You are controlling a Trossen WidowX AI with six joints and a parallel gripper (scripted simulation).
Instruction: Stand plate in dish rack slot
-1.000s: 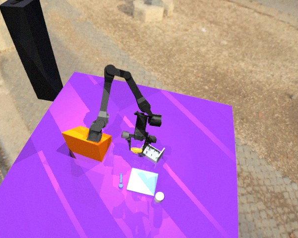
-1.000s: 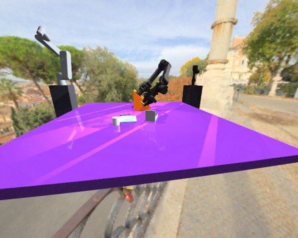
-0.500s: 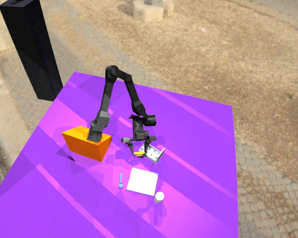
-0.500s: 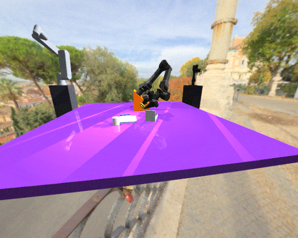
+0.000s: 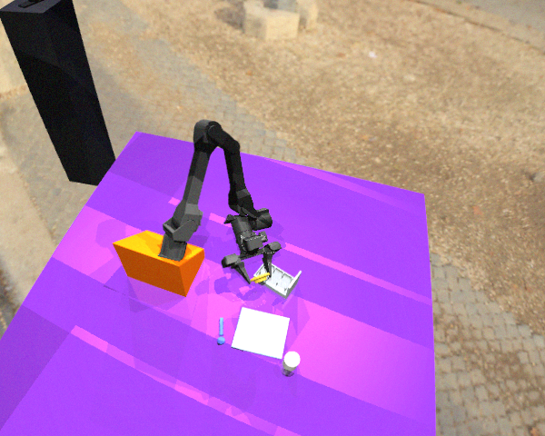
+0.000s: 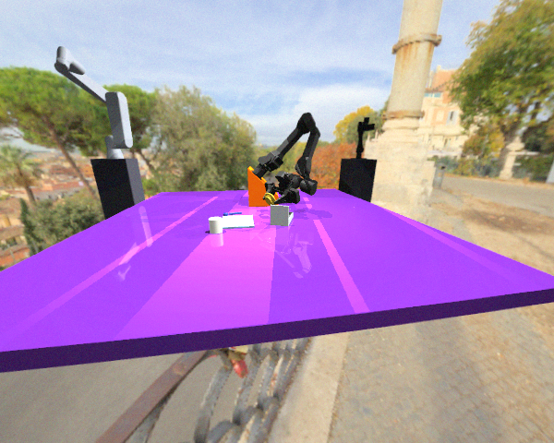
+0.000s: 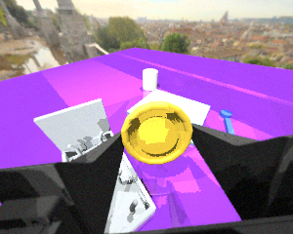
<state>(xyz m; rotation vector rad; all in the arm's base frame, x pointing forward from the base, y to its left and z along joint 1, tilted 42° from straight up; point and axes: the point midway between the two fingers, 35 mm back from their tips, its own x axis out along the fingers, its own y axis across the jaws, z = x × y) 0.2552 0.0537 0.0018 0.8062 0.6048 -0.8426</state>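
The dish rack lies 50 mm ahead of my gripper tip, 50 mm to the left of it and 50 mm below it. The rest, counted from my gripper tip: blue spoon 90 mm behind, 160 mm to the right, 70 mm below; light blue mat 30 mm ahead, 140 mm to the right, 70 mm below; yellow plate 10 mm to the left.
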